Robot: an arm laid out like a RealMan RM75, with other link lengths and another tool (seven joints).
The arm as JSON. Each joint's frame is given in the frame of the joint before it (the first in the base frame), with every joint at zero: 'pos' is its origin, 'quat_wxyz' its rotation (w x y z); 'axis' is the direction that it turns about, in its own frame. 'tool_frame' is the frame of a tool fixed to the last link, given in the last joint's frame.
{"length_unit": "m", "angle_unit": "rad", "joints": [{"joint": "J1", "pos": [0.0, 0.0, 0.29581], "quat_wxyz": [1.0, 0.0, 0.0, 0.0], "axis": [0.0, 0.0, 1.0]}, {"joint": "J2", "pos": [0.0, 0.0, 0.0], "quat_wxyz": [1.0, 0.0, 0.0, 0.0], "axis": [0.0, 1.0, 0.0]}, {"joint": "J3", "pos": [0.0, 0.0, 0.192], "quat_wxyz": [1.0, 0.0, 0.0, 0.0], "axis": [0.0, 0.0, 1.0]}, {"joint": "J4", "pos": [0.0, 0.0, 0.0], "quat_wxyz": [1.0, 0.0, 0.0, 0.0], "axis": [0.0, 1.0, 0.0]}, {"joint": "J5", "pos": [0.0, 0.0, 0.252], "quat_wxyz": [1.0, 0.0, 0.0, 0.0], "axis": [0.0, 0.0, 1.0]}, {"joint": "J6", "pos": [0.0, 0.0, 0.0], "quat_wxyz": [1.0, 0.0, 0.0, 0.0], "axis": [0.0, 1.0, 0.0]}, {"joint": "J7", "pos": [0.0, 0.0, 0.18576], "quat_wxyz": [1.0, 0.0, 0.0, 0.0], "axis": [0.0, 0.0, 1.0]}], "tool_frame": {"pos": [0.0, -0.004, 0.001], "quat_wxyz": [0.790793, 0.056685, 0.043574, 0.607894]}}
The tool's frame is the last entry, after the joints.
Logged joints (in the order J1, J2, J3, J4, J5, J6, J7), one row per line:
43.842, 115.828, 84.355, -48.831, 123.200, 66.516, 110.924
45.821, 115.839, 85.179, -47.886, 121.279, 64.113, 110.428
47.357, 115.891, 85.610, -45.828, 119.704, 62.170, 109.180
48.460, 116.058, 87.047, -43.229, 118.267, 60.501, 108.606
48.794, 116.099, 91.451, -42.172, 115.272, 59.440, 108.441
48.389, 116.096, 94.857, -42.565, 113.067, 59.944, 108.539
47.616, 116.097, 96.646, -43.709, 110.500, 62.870, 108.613
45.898, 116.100, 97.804, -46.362, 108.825, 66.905, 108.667
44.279, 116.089, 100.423, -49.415, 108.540, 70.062, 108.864
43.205, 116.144, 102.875, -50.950, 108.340, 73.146, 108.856
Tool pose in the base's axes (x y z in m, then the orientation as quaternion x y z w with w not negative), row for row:
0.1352, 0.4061, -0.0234, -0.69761, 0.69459, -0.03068, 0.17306
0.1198, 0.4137, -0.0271, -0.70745, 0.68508, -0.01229, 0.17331
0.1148, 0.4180, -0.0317, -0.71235, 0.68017, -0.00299, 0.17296
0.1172, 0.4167, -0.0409, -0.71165, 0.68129, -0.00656, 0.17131
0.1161, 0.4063, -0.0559, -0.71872, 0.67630, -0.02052, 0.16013
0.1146, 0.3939, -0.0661, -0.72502, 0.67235, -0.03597, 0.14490
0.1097, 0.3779, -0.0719, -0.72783, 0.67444, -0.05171, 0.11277
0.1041, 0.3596, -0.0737, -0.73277, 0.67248, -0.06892, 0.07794
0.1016, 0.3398, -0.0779, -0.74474, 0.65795, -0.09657, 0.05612
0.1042, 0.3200, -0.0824, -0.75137, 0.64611, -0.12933, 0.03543
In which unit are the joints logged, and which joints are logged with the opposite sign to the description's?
The joints are logged in degrees. Opposite sign: J3, J5, J6.
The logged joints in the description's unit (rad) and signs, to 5 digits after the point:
0.76519, 2.02158, -1.47227, -0.85226, -2.15025, -1.16092, 1.93599
0.79973, 2.02177, -1.48665, -0.83577, -2.11672, -1.11898, 1.92733
0.82654, 2.02268, -1.49418, -0.79985, -2.08923, -1.08507, 1.90555
0.84579, 2.02559, -1.51926, -0.75449, -2.06415, -1.05594, 1.89553
0.85162, 2.02631, -1.59612, -0.73604, -2.01188, -1.03742, 1.89265
0.84455, 2.02626, -1.65557, -0.74290, -1.97339, -1.04622, 1.89436
0.83106, 2.02627, -1.68679, -0.76287, -1.92859, -1.09729, 1.89565
0.80107, 2.02633, -1.70700, -0.80917, -1.89935, -1.16771, 1.89660
0.77281, 2.02614, -1.75271, -0.86245, -1.89438, -1.22281, 1.90004
0.75407, 2.02710, -1.79551, -0.88925, -1.89089, -1.27664, 1.89990

